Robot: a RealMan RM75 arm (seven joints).
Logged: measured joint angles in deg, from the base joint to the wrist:
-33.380, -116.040, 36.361, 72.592, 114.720, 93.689, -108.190
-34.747, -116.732, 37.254, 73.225, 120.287, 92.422, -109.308
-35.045, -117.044, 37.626, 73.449, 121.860, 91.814, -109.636
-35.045, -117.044, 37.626, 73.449, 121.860, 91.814, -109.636
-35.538, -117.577, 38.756, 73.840, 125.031, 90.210, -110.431
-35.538, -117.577, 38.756, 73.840, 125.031, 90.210, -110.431
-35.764, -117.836, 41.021, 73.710, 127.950, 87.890, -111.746
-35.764, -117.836, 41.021, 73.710, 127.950, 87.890, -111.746
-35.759, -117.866, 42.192, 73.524, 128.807, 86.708, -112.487
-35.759, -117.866, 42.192, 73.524, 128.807, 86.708, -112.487
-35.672, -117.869, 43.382, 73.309, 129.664, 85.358, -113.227
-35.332, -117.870, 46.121, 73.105, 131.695, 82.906, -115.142
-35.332, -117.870, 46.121, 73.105, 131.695, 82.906, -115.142
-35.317, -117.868, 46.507, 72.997, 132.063, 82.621, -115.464
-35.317, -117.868, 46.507, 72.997, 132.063, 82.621, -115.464
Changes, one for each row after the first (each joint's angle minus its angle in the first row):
-1.367, -0.692, 0.893, 0.633, 5.567, -1.267, -1.118
-1.665, -1.004, 1.265, 0.857, 7.140, -1.875, -1.446
-1.665, -1.004, 1.265, 0.857, 7.140, -1.875, -1.446
-2.158, -1.537, 2.395, 1.248, 10.311, -3.479, -2.241
-2.158, -1.537, 2.395, 1.248, 10.311, -3.479, -2.241
-2.384, -1.796, 4.660, 1.118, 13.230, -5.799, -3.556
-2.384, -1.796, 4.660, 1.118, 13.230, -5.799, -3.556
-2.379, -1.826, 5.831, 0.932, 14.087, -6.981, -4.297
-2.379, -1.826, 5.831, 0.932, 14.087, -6.981, -4.297
-2.292, -1.829, 7.021, 0.717, 14.944, -8.331, -5.037
-1.952, -1.830, 9.760, 0.513, 16.975, -10.783, -6.952
-1.952, -1.830, 9.760, 0.513, 16.975, -10.783, -6.952
-1.937, -1.828, 10.146, 0.405, 17.343, -11.068, -7.274
-1.937, -1.828, 10.146, 0.405, 17.343, -11.068, -7.274

